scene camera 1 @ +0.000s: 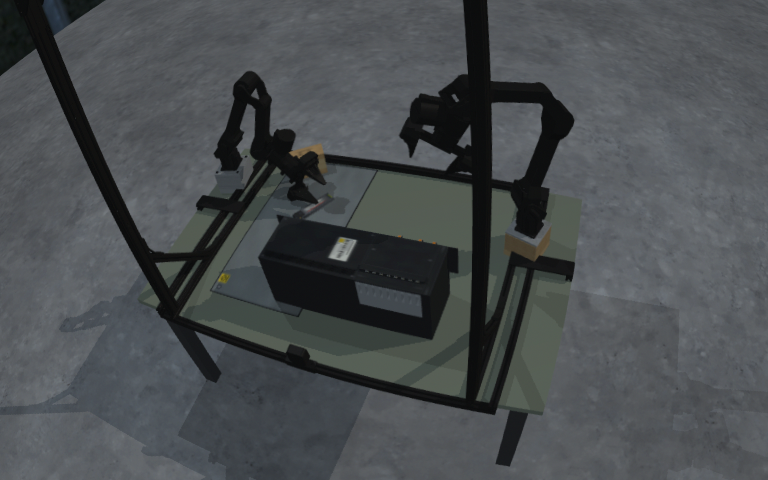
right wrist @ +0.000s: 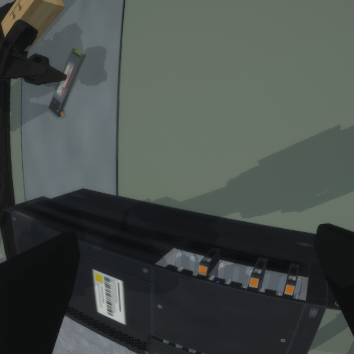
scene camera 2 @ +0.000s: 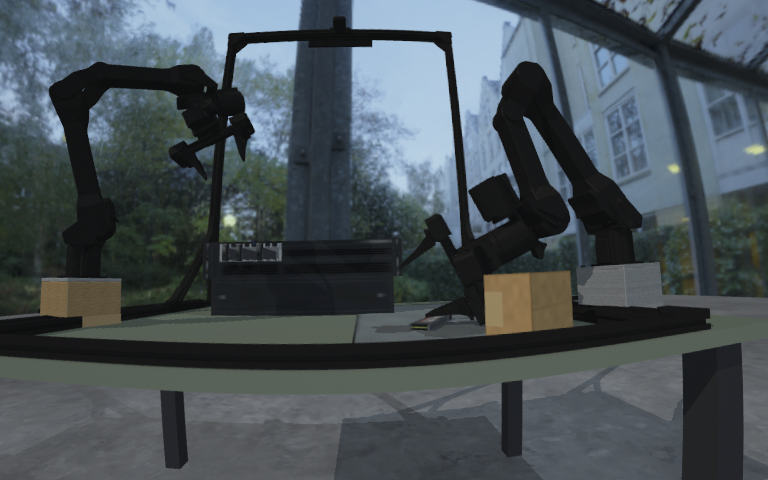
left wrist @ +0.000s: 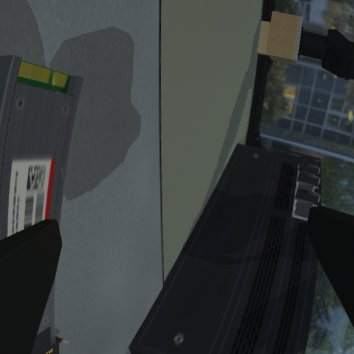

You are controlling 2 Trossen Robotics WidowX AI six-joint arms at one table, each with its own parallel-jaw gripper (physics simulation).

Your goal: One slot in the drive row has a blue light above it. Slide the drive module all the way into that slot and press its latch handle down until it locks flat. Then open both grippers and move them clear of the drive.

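The drive module lies flat on the grey mat, label up, its green-and-gold connector end away from the black chassis. My left gripper is open and tilted; one finger is low over the module, the other out to the side. My right gripper is open and empty, high above the table. In the right wrist view, a blue light shows at a gap between drives with orange-tipped latches.
A wooden block stands close to the left gripper. The grey mat extends under one end of the chassis. A black frame post rises at the right in scene camera 1.
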